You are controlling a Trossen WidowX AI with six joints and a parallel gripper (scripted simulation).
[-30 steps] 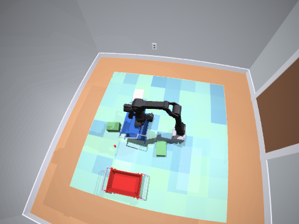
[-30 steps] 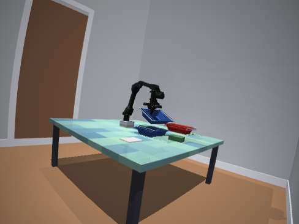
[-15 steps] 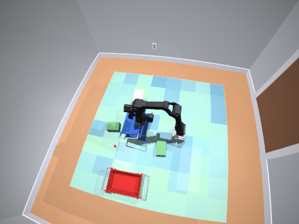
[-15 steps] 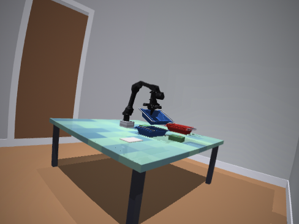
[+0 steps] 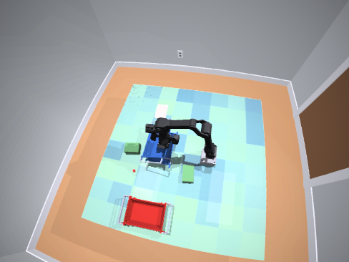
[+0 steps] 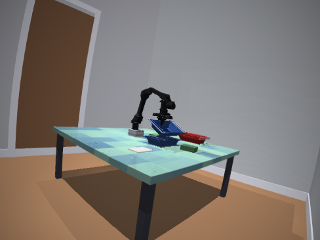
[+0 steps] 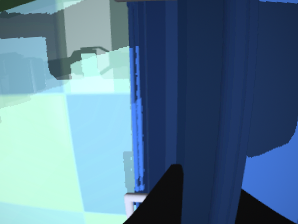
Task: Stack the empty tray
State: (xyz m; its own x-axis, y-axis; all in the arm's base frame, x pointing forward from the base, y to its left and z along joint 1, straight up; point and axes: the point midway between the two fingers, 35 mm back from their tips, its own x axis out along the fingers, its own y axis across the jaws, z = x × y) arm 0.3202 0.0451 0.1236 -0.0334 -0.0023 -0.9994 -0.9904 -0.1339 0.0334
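The blue tray lies 70 mm ahead of my gripper tip and 10 mm to the left of it. From my gripper tip the other things lie so: small red block 240 mm to the left, 190 mm ahead, 140 mm below; white flat plate 330 mm to the right, 190 mm ahead, 150 mm below.
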